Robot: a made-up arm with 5 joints.
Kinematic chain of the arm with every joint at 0, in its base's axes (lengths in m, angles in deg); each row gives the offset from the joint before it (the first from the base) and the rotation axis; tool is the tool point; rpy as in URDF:
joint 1: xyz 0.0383 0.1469 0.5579 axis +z
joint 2: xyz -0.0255 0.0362 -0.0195 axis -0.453 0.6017 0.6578
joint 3: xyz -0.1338 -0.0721 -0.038 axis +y
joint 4: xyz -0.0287 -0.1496 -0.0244 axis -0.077 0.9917 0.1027
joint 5: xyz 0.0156 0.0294 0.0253 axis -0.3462 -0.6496 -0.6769
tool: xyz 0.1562 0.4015 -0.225 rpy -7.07 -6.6 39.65
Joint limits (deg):
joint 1: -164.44..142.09
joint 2: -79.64..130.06
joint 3: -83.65..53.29
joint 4: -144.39..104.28
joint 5: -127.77..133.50
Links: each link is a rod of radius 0.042 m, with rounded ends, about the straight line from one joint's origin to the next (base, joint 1, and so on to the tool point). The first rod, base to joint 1, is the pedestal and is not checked.
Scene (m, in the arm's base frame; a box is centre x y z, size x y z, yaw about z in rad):
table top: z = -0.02
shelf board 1: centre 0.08 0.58 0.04 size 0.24 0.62 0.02 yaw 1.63
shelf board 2: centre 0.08 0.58 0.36 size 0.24 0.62 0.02 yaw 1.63
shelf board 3: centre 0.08 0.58 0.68 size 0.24 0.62 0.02 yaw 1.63
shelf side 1: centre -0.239 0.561 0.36 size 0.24 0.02 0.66 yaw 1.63
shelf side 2: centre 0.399 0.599 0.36 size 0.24 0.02 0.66 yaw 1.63
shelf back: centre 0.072 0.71 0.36 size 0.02 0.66 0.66 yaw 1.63
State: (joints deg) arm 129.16 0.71 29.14 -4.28 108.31
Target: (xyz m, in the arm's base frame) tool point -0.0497 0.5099 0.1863
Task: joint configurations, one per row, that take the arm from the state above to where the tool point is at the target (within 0.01 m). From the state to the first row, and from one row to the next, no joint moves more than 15 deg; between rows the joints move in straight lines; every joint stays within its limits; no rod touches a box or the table.
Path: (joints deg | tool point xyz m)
1: 119.04 -13.81 27.17 -5.17 101.78 | 0.2131 0.5247 0.4777
2: 108.91 -28.34 25.20 -6.07 95.25 | 0.2931 0.4555 0.4614
3: 98.79 -42.86 23.23 -6.96 88.72 | 0.3450 0.3765 0.4485
4: 93.01 -55.12 27.35 6.59 78.17 | 0.2451 0.4082 0.2982
5: 87.22 -67.38 31.47 20.13 67.62 | 0.1053 0.4509 0.2030
6: 81.44 -79.64 35.59 33.68 57.06 | -0.0497 0.5099 0.1863

